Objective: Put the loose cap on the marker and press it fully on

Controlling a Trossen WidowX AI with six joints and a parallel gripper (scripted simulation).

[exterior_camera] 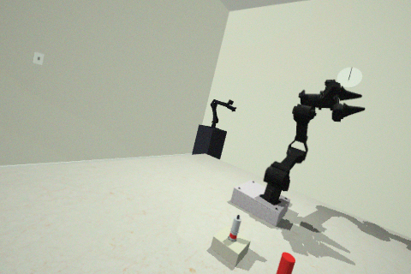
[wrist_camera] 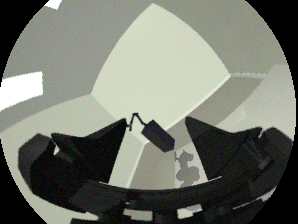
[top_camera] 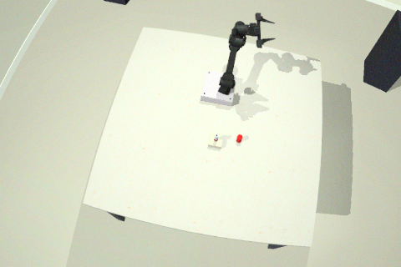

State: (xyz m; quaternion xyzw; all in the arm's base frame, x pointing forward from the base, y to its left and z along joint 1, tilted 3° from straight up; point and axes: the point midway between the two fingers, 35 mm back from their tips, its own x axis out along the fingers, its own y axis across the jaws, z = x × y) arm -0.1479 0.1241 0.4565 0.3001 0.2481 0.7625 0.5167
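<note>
Right now my gripper tip is 420 mm short of the red cap and 480 mm above it. The rest, counted from my gripper tip: pale holder block: 470 mm ahead, 120 mm to the right, 490 mm below.
</note>
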